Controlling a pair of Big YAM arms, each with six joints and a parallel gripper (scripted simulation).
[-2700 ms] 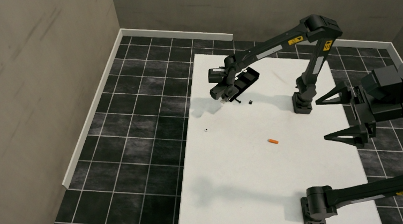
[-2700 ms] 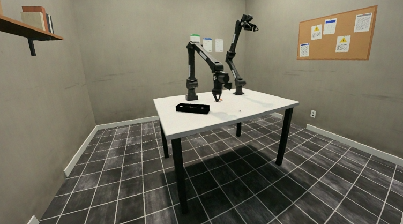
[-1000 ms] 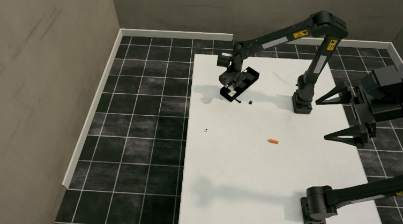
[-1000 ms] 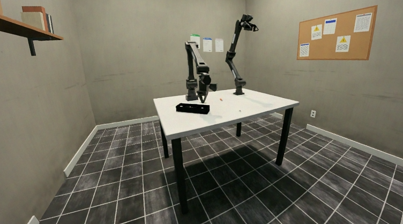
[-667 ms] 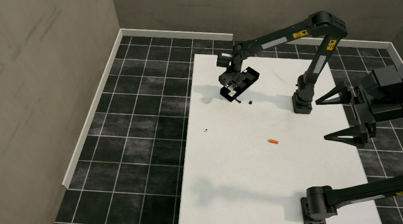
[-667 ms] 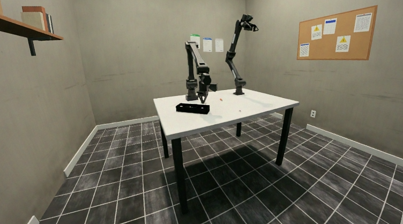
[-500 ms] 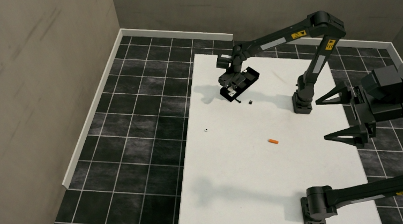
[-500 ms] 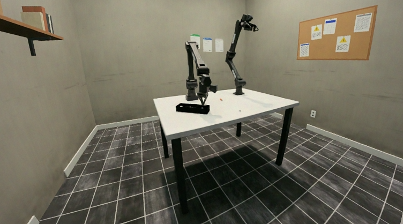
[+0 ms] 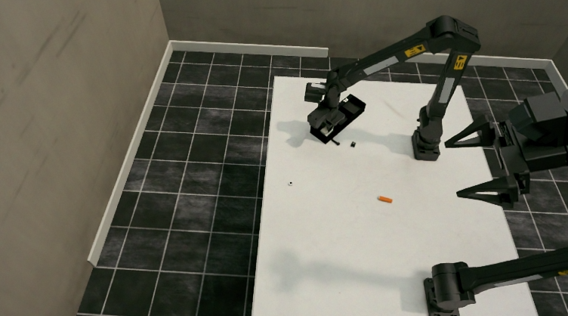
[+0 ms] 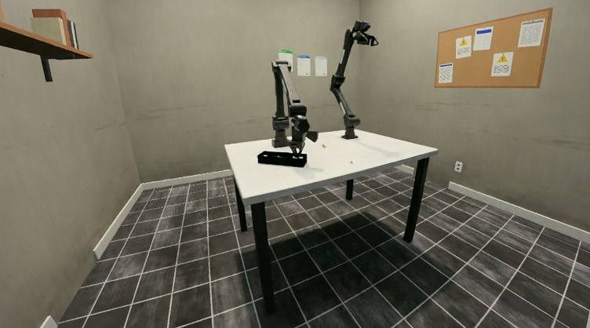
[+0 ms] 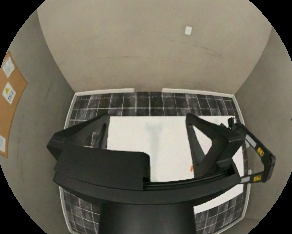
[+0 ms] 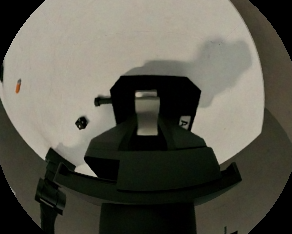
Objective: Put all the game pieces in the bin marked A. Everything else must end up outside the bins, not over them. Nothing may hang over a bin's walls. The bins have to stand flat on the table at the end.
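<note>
The black die lies 110 mm behind my right hand, 40 mm to the left of it and 30 mm below it. The rest, counted from my right hand: orange cylinder: 230 mm behind, 270 mm to the left, 30 mm below; then dark screw: 40 mm behind, 40 mm to the left, 30 mm below; then black bin: 40 mm behind, 70 mm to the right, 20 mm below.
</note>
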